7 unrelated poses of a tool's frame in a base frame.
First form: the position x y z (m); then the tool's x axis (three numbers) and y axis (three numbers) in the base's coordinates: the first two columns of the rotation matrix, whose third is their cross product.
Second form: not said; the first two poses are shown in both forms.
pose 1, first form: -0.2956 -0.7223 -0.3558 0.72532 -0.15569 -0.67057 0.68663 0.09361 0.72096
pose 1, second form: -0.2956 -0.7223 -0.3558 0.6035 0.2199 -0.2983 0.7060
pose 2, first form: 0.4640 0.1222 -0.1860 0.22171 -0.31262 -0.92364 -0.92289 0.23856 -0.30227
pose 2, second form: 0.4640 0.1222 -0.1860 -0.5520 0.5596 0.2757 0.5533
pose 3, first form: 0.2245 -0.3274 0.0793 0.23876 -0.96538 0.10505 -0.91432 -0.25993 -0.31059
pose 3, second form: 0.2245 -0.3274 0.0793 -0.7816 0.6013 -0.1382 0.0923
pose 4, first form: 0.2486 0.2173 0.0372 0.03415 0.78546 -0.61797 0.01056 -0.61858 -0.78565
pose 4, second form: 0.2486 0.2173 0.0372 -0.6485 -0.3069 0.6235 0.3107
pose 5, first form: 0.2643 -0.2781 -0.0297 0.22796 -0.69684 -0.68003 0.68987 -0.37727 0.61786
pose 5, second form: 0.2643 -0.2781 -0.0297 0.5501 -0.0032 -0.6213 0.5580
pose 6, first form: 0.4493 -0.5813 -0.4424 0.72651 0.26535 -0.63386 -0.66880 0.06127 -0.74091
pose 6, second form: 0.4493 -0.5813 -0.4424 -0.6007 0.1679 0.3295 0.7088
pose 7, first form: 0.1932 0.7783 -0.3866 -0.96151 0.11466 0.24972 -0.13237 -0.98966 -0.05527
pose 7, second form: 0.1932 0.7783 -0.3866 0.1239 -0.0357 0.9897 0.0624
